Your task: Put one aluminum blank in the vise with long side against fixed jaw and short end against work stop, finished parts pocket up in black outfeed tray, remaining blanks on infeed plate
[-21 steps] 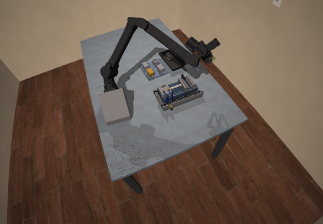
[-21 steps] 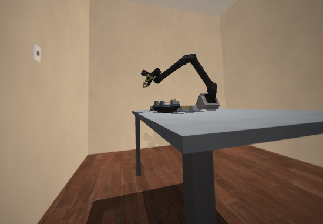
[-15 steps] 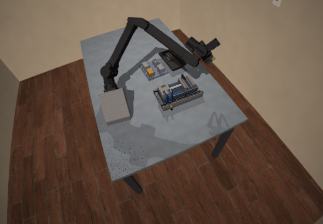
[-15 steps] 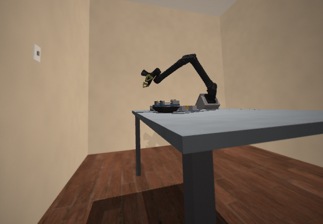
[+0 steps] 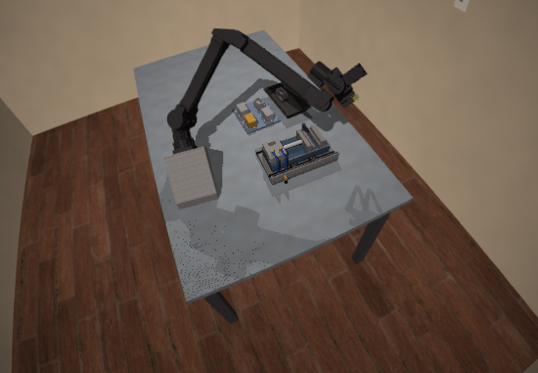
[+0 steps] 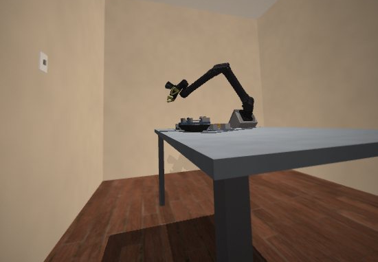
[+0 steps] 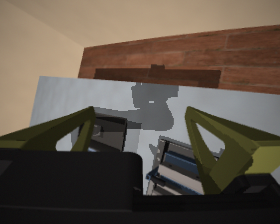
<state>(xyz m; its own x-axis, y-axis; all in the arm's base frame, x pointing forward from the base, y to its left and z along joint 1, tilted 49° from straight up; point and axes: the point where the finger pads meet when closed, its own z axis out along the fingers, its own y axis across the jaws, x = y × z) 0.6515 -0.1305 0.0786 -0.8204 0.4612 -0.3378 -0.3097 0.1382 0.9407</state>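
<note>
Right now the yellow brass blank is 35 cm behind my hand, 24 cm below it and 19 cm to the left of it. The rest, counted from my hand: blue vise base 23 cm below, 21 cm behind, 5 cm to the right.
</note>
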